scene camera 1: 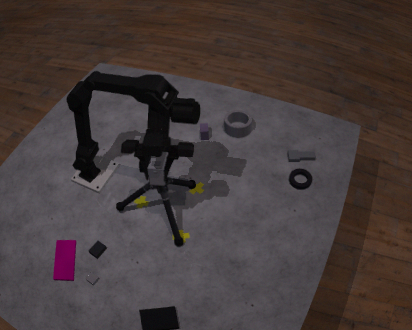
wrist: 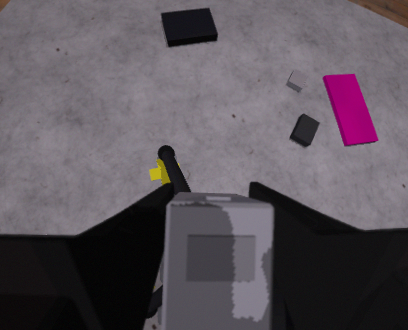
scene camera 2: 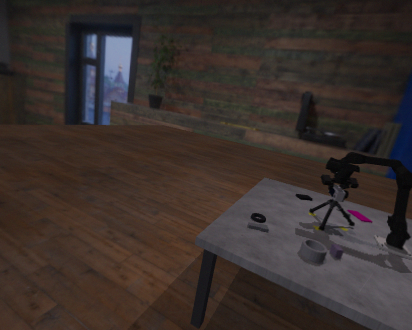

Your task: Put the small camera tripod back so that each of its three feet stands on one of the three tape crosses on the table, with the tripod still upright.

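Places are measured from the arm's base along level axes (x ahead, y right, z down), in millimetres.
Pixels of known places: gripper, between the fingertips: (scene camera 1: 156, 180) (wrist: 211, 189) (scene camera 2: 332, 189); arm's base, origin of its link: (scene camera 1: 89, 173) (scene camera 2: 394, 244).
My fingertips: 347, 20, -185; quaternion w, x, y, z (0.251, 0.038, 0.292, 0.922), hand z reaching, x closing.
Observation:
For each thing: its top centre in the pictures, then the offset to it from my fingertips, as dx, dy, dz.
- front yellow cross, centre of its top: (wrist: 165, 171) (scene camera 1: 180, 236) +67, +13, +198
- right cross, centre of its top: (scene camera 1: 196, 187) +5, -168, +198
- left cross, centre of its top: (scene camera 1: 141, 202) -114, -28, +198
- grey round bowl, centre of its top: (scene camera 1: 238, 118) (scene camera 2: 314, 245) -19, -479, +150
- purple block, centre of its top: (scene camera 1: 204, 127) (scene camera 2: 337, 247) -104, -385, +158
- black ring, centre of its top: (scene camera 1: 300, 177) (scene camera 2: 258, 216) +285, -364, +183
- grey piece, centre of its top: (scene camera 1: 301, 154) (scene camera 2: 258, 225) +246, -465, +184
- magenta slab, centre of its top: (wrist: 351, 107) (scene camera 1: 64, 259) (scene camera 2: 359, 215) -186, +303, +190
- dark block, centre of its top: (wrist: 307, 128) (scene camera 1: 96, 248) -116, +203, +184
- small grey cube, centre of its top: (wrist: 298, 78) (scene camera 1: 91, 277) -64, +297, +186
- black box, centre of its top: (wrist: 189, 23) (scene camera 1: 158, 318) +177, +290, +184
The small black tripod (scene camera 1: 171, 215) (scene camera 2: 327, 216) with its grey head (wrist: 215, 300) is about upright, legs spread. My gripper (scene camera 1: 157, 169) (scene camera 2: 338, 192) (wrist: 211, 189) is shut on the grey head from above. In scene camera 1, the front foot overlaps the near edge of the front yellow cross (scene camera 1: 186, 236) (wrist: 156, 173). The right foot appears at the left edge of the right cross (scene camera 1: 199, 188). The left foot lies clearly outside the left cross (scene camera 1: 142, 201). Whether the feet touch the table is hard to tell. The rear of the tripod is hidden in the wrist view.
A grey round bowl (scene camera 1: 237, 131) and purple block (scene camera 1: 204, 132) stand behind. A black ring (scene camera 1: 300, 186) and grey piece (scene camera 1: 301, 156) lie right. A magenta slab (scene camera 1: 65, 260) (wrist: 351, 110), dark block (scene camera 1: 97, 249), small grey cube (wrist: 296, 81) and black box (scene camera 1: 159, 318) lie in front.

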